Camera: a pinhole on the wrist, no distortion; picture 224 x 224 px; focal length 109.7 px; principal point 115.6 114.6 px. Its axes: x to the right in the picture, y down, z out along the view. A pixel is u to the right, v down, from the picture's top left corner.
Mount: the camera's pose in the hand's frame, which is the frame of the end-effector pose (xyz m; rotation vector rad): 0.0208 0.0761 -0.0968 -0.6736 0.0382 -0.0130
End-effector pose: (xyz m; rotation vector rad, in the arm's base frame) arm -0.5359 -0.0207 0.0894 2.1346 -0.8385 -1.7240
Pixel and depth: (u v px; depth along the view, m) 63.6 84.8 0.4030
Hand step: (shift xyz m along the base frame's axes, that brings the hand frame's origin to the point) -0.3637 -0.0631 0.1831
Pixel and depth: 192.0 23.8 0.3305
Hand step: -0.2946 -0.1583 -0.2593
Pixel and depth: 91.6 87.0 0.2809
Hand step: -0.2172 -0.1154 0.0883
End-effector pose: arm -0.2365 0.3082 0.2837 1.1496 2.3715 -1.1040
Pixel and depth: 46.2 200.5 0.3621
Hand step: 0.5270 0.0885 -0.1794
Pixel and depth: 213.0 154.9 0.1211
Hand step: 0.0571 0.1690 -0.1440
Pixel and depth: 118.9 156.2 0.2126
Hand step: 0.1829 0.1115 -0.1716
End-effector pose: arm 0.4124 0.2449 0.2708 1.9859 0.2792 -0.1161
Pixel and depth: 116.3 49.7 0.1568
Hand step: 0.0560 -0.1119 0.0487
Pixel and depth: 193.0 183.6 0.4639
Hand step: 0.5027 -0.2461 0.4108
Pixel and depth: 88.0 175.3 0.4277
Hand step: 0.0680 -0.3046 0.4442
